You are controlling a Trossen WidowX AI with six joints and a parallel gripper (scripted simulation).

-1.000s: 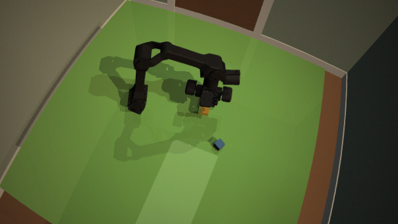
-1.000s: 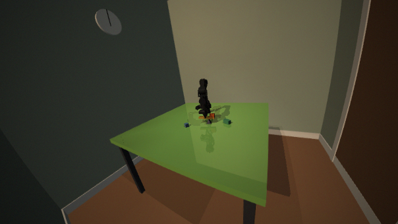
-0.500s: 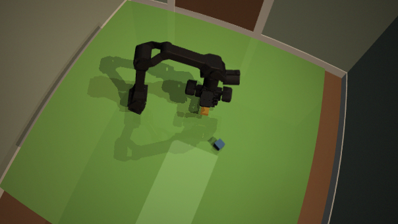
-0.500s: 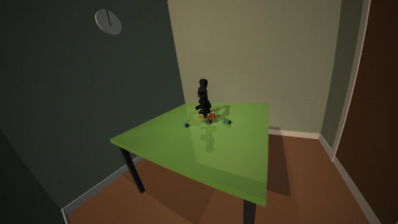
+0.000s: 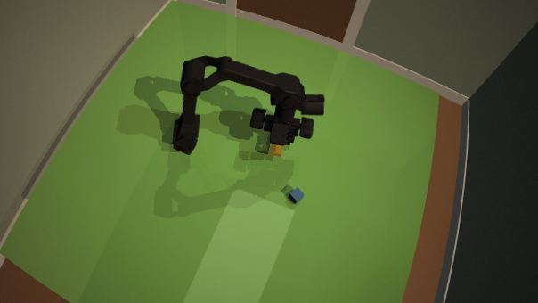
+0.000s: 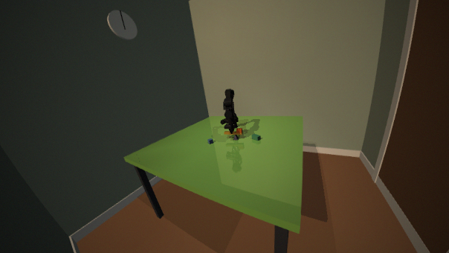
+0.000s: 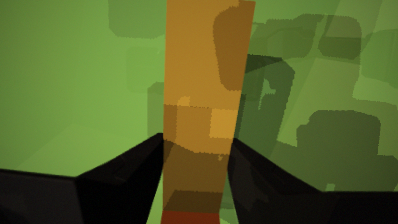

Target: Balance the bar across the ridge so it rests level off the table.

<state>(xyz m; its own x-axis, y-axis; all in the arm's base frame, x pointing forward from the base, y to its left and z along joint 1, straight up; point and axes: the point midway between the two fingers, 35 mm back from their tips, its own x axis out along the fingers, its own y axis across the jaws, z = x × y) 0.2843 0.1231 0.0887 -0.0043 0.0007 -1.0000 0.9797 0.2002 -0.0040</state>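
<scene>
Right now my gripper tip is 4 cm to the right of the yellow-orange bar, 1 cm below it and 1 cm past it. Round my gripper tip: blue block (15 cm to the right, 12 cm ahead, 4 cm below); then dark green block (19 cm to the left, 4 cm below, 4 cm behind).
</scene>
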